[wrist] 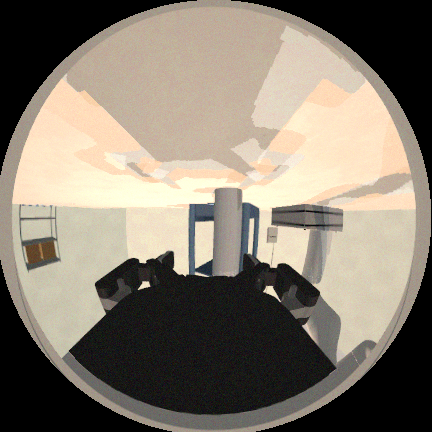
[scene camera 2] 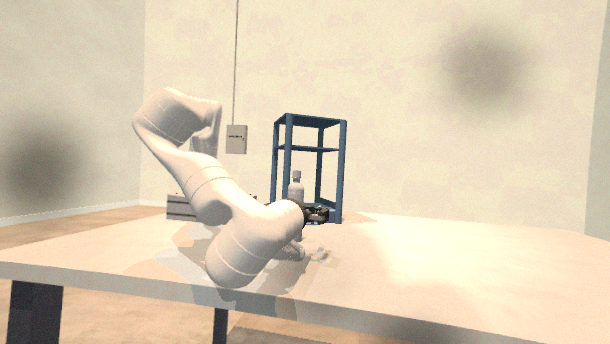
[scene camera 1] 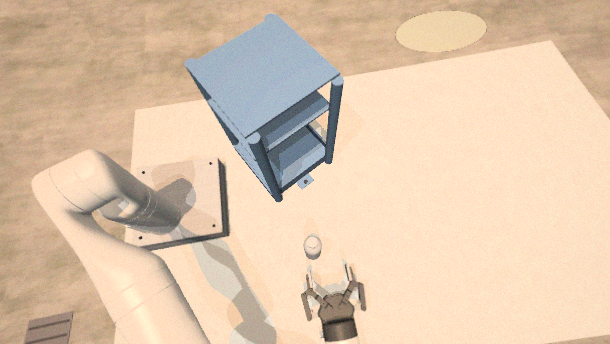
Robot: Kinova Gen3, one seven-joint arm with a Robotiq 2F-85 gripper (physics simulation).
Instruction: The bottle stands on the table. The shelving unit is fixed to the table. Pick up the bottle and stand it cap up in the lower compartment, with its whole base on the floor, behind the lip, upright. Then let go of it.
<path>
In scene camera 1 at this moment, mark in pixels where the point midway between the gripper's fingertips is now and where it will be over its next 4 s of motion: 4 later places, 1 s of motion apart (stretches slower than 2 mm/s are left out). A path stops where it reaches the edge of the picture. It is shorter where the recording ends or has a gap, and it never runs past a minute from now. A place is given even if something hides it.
My gripper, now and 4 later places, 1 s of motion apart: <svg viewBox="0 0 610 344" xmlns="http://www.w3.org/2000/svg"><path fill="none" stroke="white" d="M327 267L318 235L316 228L316 217L312 199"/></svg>
</path>
